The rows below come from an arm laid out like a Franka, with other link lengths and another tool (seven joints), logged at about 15 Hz.
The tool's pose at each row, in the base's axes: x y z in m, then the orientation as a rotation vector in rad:
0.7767, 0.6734, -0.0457, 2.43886, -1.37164, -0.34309
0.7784, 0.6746, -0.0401, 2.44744, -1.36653, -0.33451
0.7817, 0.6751, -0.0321, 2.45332, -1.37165, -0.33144
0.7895, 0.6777, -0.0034, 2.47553, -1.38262, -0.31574
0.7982, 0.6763, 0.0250, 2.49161, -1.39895, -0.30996
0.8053, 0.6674, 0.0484, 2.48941, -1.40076, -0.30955
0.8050, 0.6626, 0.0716, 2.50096, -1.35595, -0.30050
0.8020, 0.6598, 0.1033, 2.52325, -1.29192, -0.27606
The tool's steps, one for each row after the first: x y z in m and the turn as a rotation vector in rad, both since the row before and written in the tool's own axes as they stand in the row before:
-0.0004, 0.0003, -0.0060, 0.00643, 0.00473, -0.00539
0.0009, 0.0002, -0.0086, 0.00766, -0.00136, 0.00068
0.0004, 0.0034, -0.0297, 0.02612, 0.00007, -0.00155
0.0043, 0.0038, -0.0292, 0.02135, -0.00626, 0.00281
0.0100, 0.0065, -0.0231, -0.00077, 0.00039, 0.00195
0.0027, 0.0104, -0.0211, -0.00901, 0.01589, -0.02844
-0.0008, 0.0146, -0.0284, -0.00440, 0.02791, -0.04221

